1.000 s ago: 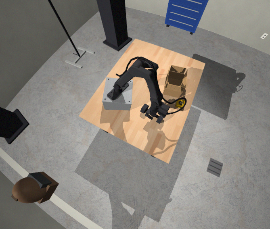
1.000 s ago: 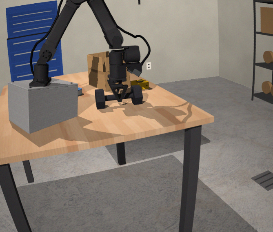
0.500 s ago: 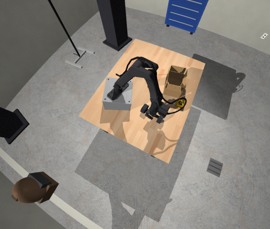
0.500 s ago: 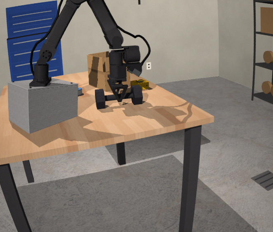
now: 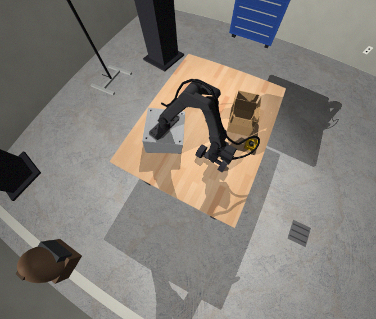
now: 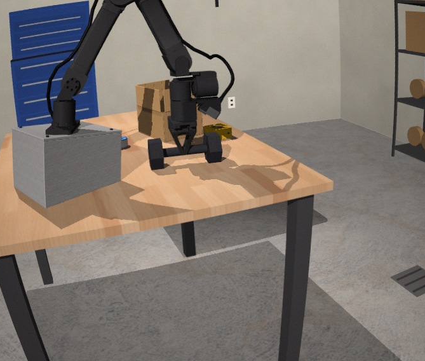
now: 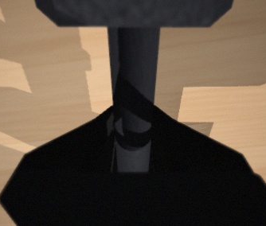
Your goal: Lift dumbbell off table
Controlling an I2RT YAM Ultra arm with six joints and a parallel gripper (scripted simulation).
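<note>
The black dumbbell lies right at my hand.
</note>
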